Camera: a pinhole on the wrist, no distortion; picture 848 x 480 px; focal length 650.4 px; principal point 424.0 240.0 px. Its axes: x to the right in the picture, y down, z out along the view. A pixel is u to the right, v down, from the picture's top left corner.
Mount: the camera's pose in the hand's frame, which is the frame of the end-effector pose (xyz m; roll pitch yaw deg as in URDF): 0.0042 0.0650 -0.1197 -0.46 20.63 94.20
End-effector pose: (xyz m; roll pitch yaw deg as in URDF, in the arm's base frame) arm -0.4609 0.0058 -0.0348 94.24 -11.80 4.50
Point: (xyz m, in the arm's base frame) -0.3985 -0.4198 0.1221
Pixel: 319.8 157.4
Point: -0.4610 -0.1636 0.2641
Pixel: 676.4 114.7
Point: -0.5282 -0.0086 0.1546
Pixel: 791.5 328.4
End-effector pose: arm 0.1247 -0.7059 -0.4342 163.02 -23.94 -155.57
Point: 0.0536 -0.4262 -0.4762
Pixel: 693.4 358.2
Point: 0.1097 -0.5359 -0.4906
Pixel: 461.6 457.4
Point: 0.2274 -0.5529 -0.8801
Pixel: outside the picture
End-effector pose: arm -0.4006 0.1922 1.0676 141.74 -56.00 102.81
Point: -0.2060 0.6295 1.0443
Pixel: outside the picture
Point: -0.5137 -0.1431 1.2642
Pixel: behind the camera
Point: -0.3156 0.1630 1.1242
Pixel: 401.5 129.1
